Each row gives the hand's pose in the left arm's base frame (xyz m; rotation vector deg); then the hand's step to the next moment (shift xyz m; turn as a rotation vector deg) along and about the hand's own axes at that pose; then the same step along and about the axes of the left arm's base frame.
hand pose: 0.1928 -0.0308 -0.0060 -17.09 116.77 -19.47
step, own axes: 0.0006 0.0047 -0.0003 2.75 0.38 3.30
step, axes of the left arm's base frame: -0.0009 0.0042 -0.0021 1.62 -0.98 -3.88
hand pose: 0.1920 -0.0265 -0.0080 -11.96 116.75 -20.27
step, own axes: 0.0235 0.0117 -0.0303 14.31 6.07 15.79
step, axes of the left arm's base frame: -0.0378 0.0089 -0.0100 7.20 -1.03 -20.93
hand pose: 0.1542 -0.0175 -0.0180 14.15 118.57 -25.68
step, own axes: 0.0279 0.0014 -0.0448 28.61 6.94 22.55
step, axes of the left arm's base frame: -0.0489 0.0195 -0.0035 5.49 -3.10 -36.54
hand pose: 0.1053 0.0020 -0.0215 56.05 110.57 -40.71
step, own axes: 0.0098 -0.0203 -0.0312 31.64 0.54 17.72
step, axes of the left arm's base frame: -0.0336 0.0165 0.0090 -2.95 -1.74 -36.11
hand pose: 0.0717 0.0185 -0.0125 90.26 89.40 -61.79
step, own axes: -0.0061 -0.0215 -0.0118 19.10 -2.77 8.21
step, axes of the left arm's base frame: -0.0198 0.0093 0.0126 -4.61 1.38 -20.41
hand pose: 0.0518 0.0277 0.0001 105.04 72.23 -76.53
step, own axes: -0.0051 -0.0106 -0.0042 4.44 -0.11 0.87
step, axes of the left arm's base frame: -0.0082 0.0060 0.0073 -0.15 0.96 -4.42
